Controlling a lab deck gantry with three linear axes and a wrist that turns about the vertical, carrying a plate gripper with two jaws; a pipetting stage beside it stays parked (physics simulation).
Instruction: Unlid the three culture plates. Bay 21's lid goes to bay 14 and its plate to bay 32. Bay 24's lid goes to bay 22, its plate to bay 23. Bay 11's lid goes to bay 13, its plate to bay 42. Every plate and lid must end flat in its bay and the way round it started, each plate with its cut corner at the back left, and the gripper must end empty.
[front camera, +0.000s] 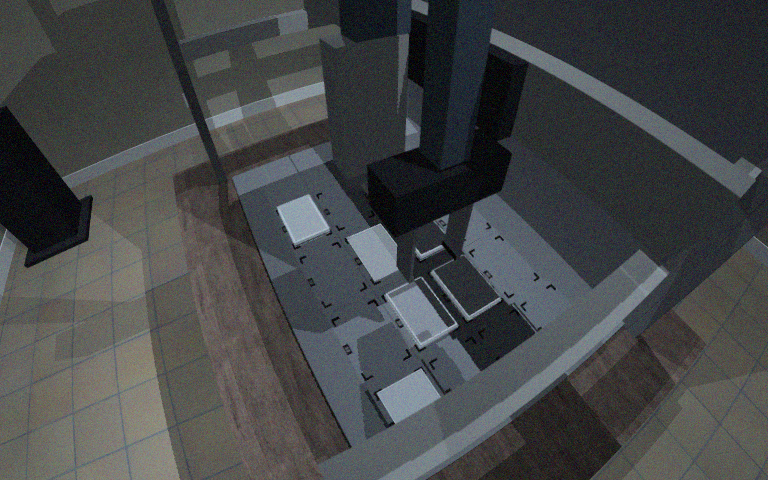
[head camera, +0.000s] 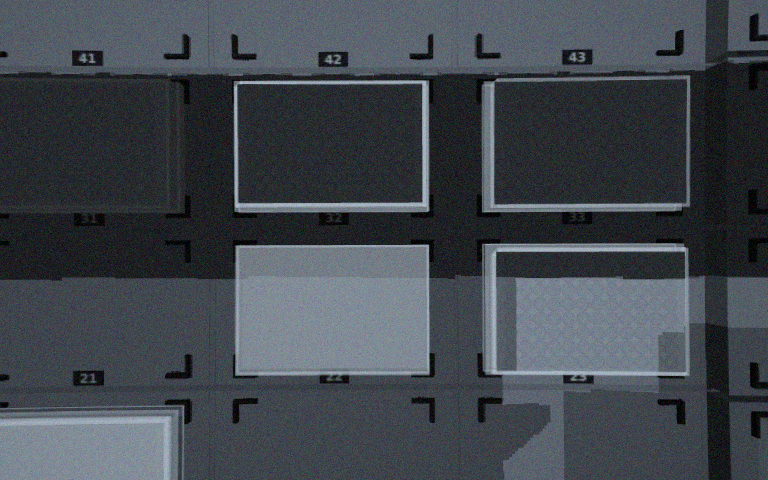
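Pixels of known places: gripper, between the fingertips: (front camera: 428, 262); robot's base, origin of its link: (front camera: 277, 211).
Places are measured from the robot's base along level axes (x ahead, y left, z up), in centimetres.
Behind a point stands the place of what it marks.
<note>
My gripper (front camera: 430, 267) @[x 39.2, y 15.0, z 16.0 cm] is open and empty, raised over the middle of the deck; it does not show in the head view. An open plate (front camera: 421, 311) @[x 39.8, y 14.7, z 1.4 cm] (head camera: 589, 316) @[x 39.2, y 14.7, z 1.4 cm] lies flat in bay 23. A pale lid (front camera: 373, 251) @[x 22.6, y 14.1, z 0.8 cm] (head camera: 332, 316) @[x 22.8, y 14.6, z 0.8 cm] lies flat in bay 22. An open plate (front camera: 430, 249) @[x 28.5, y 24.3, z 1.4 cm] (head camera: 332, 147) @[x 22.9, y 25.5, z 1.4 cm] lies in bay 32, partly hidden by the gripper in the front view. Bay 11's lidded plate (front camera: 303, 219) @[x 7.4, y 4.4, z 1.7 cm] (head camera: 84, 450) @[x 7.6, y 6.6, z 1.7 cm] is cut off at the head view's lower left. A pale lid (front camera: 407, 396) @[x 52.3, y 4.0, z 2.2 cm] lies in bay 14. Cut corners are too dim to make out.
Another plate (front camera: 467, 285) @[x 39.6, y 25.6, z 1.4 cm] (head camera: 589, 147) @[x 39.2, y 25.4, z 1.4 cm] lies in bay 33. A dark, clear item (head camera: 84, 147) @[x 7.3, y 25.5, z 1.4 cm] occupies bay 31. A large grey panel (front camera: 362, 101) stands behind the gripper on the left. A pale rail (front camera: 509, 407) @[x 63.2, y 1.6, z 40.0 cm] runs along the front edge. Hard shadows cross the deck.
</note>
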